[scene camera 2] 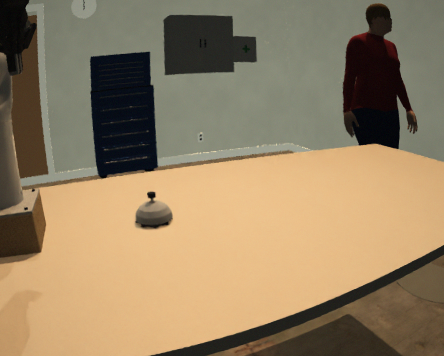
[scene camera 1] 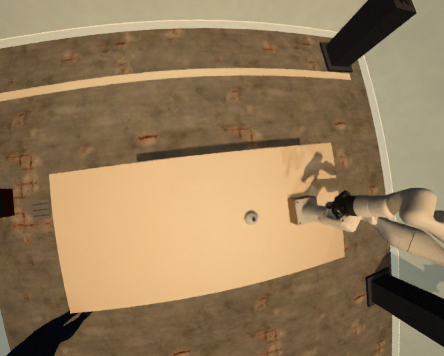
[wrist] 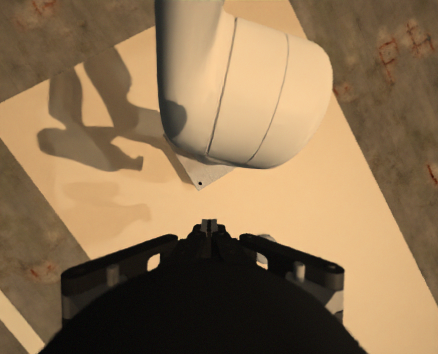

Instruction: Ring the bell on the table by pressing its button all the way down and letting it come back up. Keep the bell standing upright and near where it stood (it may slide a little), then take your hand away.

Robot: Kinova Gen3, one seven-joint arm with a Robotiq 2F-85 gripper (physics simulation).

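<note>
A silver dome bell with a small black button stands upright on the light tan table. Its button is up, with a gap above the dome. In the wrist view, part of a rounded grey shape, apparently the bell, shows behind the right finger linkage; the rest is hidden. My gripper is shut, with nothing between its fingertips. It is high above the table on the arm-base side, well apart from the bell.
The arm's base block stands on the table beyond the bell, on the gripper's side. The arm's rounded link fills the upper middle of the wrist view. A person in red stands behind the table. Dark posts rise beyond the table's end.
</note>
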